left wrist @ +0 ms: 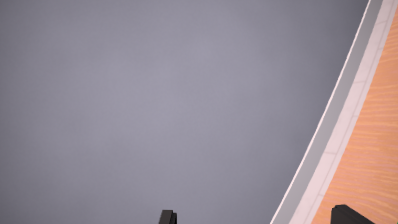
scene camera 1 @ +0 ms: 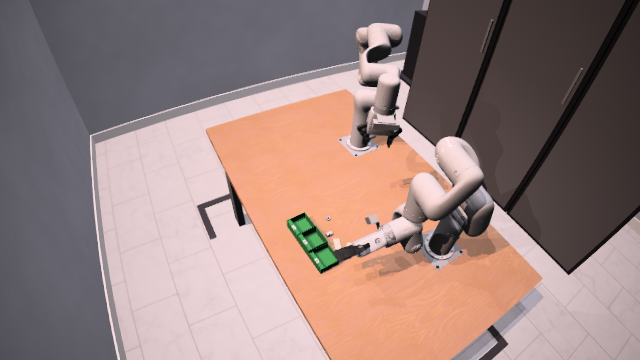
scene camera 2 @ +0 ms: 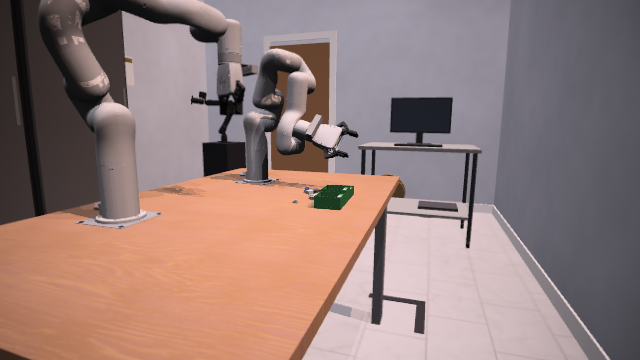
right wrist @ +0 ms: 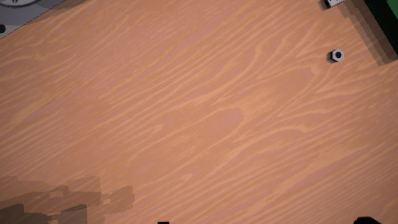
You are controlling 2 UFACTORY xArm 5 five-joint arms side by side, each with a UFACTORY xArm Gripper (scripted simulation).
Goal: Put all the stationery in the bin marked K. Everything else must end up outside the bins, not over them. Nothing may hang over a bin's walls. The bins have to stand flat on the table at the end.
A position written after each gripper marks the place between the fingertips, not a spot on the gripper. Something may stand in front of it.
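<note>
Left gripper (scene camera 1: pixel 336 256). Right gripper (scene camera 2: pixel 231 114). Three joined green bins (scene camera 1: pixel 301 225), (scene camera 2: pixel 333 197).
</note>
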